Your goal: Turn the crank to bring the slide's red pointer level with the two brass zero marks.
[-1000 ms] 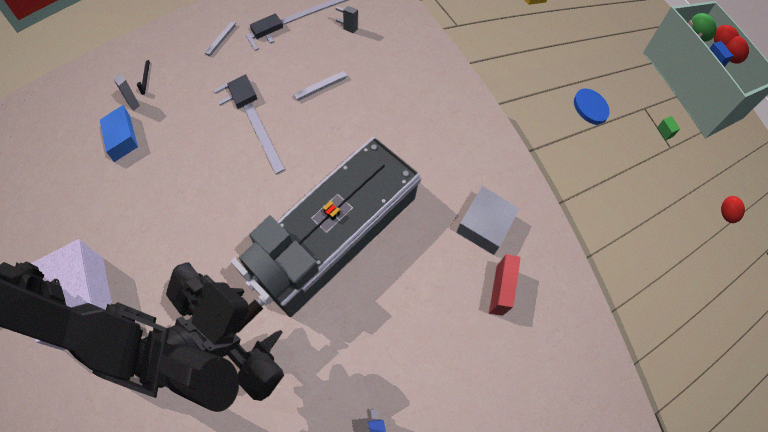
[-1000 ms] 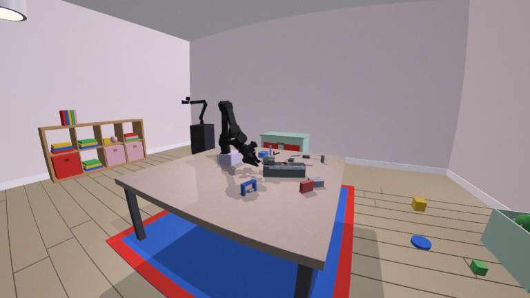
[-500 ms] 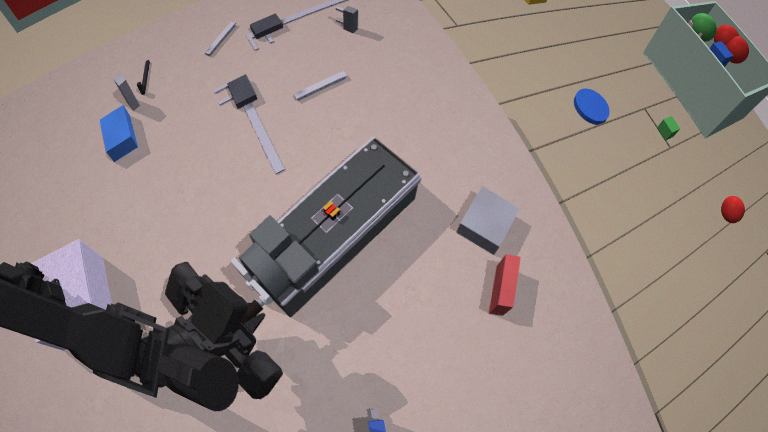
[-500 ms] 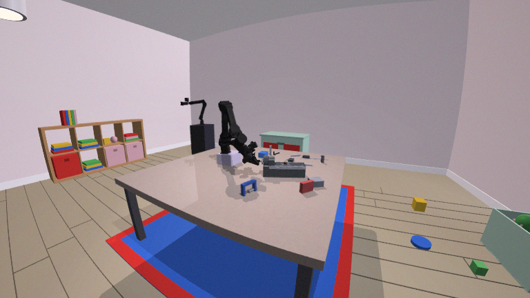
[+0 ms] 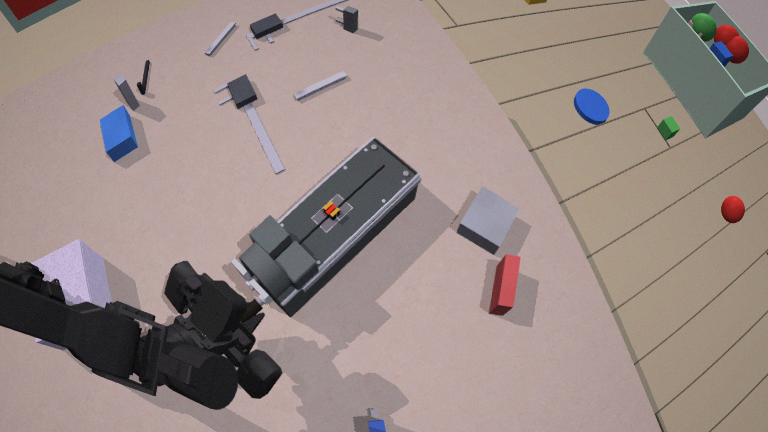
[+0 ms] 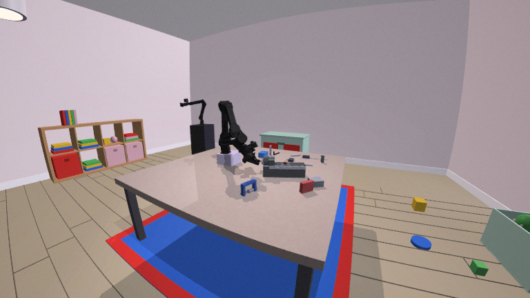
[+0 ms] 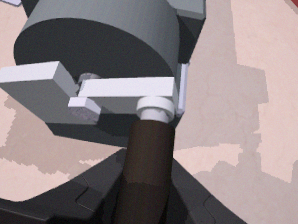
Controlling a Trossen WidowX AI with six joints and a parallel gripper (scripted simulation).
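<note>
Right now my gripper tip is 150 mm short of the red pointer, 70 mm to the right of it and 10 mm below it. From my gripper tip the other things lie so: dark brown crank handle (20 mm behind, 20 mm above); then red block (310 mm ahead, 140 mm to the right, 50 mm below); then grey block (350 mm ahead, 60 mm below, 40 mm to the right).
</note>
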